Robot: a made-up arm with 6 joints. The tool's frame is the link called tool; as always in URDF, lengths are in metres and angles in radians. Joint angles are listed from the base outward. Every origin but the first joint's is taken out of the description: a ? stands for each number. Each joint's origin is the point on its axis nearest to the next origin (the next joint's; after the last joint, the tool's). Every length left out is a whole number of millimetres.
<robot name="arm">
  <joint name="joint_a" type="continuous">
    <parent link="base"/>
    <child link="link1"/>
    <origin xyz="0 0 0.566" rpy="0 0 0"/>
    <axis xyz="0 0 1"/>
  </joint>
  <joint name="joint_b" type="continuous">
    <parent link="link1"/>
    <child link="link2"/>
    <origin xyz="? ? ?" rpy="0 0 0"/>
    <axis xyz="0 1 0"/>
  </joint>
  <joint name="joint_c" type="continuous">
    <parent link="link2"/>
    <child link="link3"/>
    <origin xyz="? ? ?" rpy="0 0 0"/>
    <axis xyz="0 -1 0"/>
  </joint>
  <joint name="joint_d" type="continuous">
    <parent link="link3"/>
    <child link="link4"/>
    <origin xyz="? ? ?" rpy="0 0 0"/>
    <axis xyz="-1 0 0"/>
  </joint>
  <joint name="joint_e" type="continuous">
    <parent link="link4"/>
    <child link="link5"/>
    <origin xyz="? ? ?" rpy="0 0 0"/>
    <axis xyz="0 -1 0"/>
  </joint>
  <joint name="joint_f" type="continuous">
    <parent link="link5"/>
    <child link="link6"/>
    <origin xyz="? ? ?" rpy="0 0 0"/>
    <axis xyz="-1 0 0"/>
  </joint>
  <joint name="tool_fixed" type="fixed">
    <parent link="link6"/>
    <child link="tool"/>
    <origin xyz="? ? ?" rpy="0 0 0"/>
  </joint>
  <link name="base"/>
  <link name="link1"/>
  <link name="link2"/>
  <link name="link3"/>
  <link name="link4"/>
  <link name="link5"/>
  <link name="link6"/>
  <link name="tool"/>
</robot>
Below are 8 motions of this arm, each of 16 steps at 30 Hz.
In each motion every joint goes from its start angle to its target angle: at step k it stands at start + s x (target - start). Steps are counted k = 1, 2, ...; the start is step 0. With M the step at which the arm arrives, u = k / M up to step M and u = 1 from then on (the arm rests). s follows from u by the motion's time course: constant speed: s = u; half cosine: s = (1 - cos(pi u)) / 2; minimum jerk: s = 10 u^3 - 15 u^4 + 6 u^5.
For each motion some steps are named. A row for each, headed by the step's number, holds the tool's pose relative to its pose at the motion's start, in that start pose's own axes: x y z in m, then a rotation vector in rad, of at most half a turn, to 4 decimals.
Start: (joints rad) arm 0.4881 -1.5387 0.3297 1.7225 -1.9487 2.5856
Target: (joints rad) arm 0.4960 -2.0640 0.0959 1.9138 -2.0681 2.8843
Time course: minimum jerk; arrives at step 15
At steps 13, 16:
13: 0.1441 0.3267 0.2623 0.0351 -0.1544 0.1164
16: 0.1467 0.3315 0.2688 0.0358 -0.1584 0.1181

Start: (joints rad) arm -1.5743 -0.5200 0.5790 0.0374 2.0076 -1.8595
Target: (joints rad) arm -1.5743 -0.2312 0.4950 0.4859 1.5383 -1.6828
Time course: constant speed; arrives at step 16
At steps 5, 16:
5: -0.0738 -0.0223 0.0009 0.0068 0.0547 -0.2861
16: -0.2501 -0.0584 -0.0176 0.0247 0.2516 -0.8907

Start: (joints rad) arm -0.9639 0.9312 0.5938 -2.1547 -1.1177 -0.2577
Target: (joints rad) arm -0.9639 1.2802 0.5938 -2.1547 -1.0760 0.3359
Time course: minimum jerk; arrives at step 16
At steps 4, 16:
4: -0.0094 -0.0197 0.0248 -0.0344 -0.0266 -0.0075
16: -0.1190 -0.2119 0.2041 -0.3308 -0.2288 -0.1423

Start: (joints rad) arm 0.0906 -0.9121 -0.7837 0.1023 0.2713 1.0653
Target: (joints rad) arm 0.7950 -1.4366 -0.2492 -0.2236 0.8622 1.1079
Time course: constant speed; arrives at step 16
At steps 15, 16:
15: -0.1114 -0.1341 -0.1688 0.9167 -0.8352 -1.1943
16: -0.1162 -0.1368 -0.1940 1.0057 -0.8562 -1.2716

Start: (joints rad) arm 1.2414 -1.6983 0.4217 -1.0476 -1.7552 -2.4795
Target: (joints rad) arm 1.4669 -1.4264 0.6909 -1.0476 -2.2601 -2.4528
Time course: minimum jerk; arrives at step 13
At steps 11, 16:
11: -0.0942 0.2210 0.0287 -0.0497 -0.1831 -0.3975
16: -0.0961 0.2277 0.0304 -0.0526 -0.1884 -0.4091

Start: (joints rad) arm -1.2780 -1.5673 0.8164 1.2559 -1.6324 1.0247
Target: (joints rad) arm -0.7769 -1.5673 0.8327 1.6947 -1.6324 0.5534
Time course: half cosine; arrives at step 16
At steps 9, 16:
9: 0.2798 -0.0131 -0.0699 0.3332 0.1768 0.1313
16: 0.4692 0.0200 -0.1000 0.5220 0.3219 0.1963

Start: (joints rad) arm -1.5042 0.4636 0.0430 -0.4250 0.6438 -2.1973
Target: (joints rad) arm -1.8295 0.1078 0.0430 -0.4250 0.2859 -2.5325
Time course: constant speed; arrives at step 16
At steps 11, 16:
11: -0.0954 0.2278 -0.0644 0.2401 -0.0410 0.1253
16: -0.1630 0.3131 -0.0990 0.3400 -0.0463 0.1834

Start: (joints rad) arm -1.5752 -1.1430 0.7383 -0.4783 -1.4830 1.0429
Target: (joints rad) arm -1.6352 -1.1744 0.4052 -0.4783 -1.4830 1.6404
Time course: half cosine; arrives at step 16
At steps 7, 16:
7: 0.0443 0.0176 -0.0190 -0.1919 0.0694 0.0906
16: 0.1035 0.0526 -0.0551 -0.4689 0.1318 0.2512

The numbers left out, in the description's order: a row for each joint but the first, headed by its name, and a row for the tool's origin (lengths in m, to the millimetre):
joint_b: 0 0 0
joint_c: 0 0 0.674
joint_d: 0.458 0 0
joint_e: 0 -0.224 0
joint_f: 0 0 0
tool: 0 0 0

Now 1 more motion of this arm.
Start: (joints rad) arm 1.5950 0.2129 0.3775 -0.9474 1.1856 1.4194
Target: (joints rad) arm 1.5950 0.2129 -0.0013 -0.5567 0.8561 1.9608
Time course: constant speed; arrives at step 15
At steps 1, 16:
1: -0.0026 -0.0053 -0.0086 -0.0649 -0.0111 0.0388
16: -0.0367 -0.0838 -0.1024 -0.9515 -0.2741 0.5928

